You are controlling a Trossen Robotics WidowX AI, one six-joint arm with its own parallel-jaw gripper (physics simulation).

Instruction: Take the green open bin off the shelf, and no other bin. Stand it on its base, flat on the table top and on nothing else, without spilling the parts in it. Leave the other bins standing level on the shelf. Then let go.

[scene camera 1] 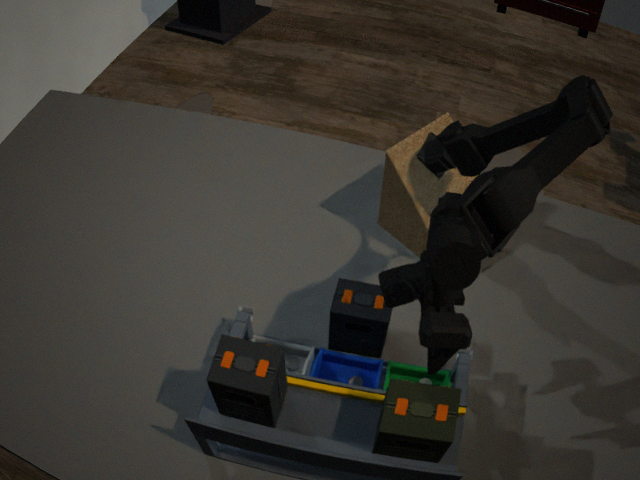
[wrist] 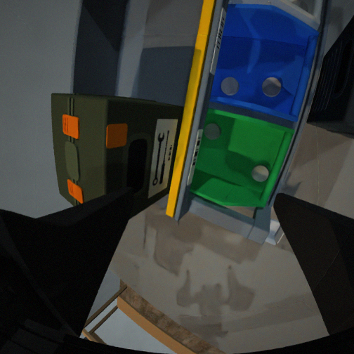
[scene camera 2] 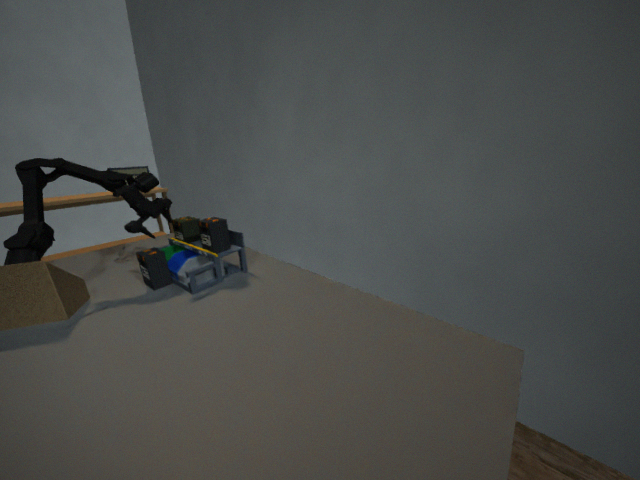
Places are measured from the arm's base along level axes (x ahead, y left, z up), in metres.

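Pixels of known places: gripper, fingertip midpoint: (scene camera 1: 428, 354) (scene camera 2: 163, 230); arm's base, link origin: (scene camera 1: 435, 155) (scene camera 2: 19, 272).
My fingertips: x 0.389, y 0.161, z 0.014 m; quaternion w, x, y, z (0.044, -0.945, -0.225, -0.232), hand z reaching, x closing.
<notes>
For each thing: its top centre in the pictures, then the offset to it from my fingertips.
- green open bin, top centre: (scene camera 1: 416, 392) (scene camera 2: 172, 249) dx +0.018, dy +0.006, dz -0.089 m
- blue bin, top centre: (scene camera 1: 344, 379) (scene camera 2: 184, 254) dx +0.053, dy -0.100, dz -0.089 m
- olive case, top centre: (scene camera 1: 421, 410) (scene camera 2: 185, 219) dx +0.094, dy +0.032, dz +0.027 m
The green open bin (scene camera 1: 405, 373) (scene camera 2: 169, 252) (wrist: 245, 150) stands in the end place of the grey shelf (scene camera 1: 320, 448) (scene camera 2: 219, 268) (wrist: 235, 220), with round parts inside. The blue bin (scene camera 1: 346, 366) (scene camera 2: 180, 262) (wrist: 260, 55) is beside it, then a grey bin (scene camera 1: 299, 361) (scene camera 2: 196, 267). My gripper (scene camera 1: 434, 367) (scene camera 2: 162, 230) (wrist: 206, 197) is open and empty, above the green bin's outer end. In the wrist view one fingertip overlaps the olive case's lower edge and the other is past the bin's far corner. Whether the fingertips touch anything is unclear.
An olive case (scene camera 1: 418, 434) (scene camera 2: 187, 229) (wrist: 85, 145) stands on the shelf's upper level beside the green bin; a dark case (scene camera 1: 248, 382) (scene camera 2: 214, 235) stands farther along. Another dark case (scene camera 1: 358, 328) (scene camera 2: 153, 268) (wrist: 340, 80) stands before the blue bin. A slanted wooden block (scene camera 1: 405, 211) (scene camera 2: 31, 297) is near the arm.
</notes>
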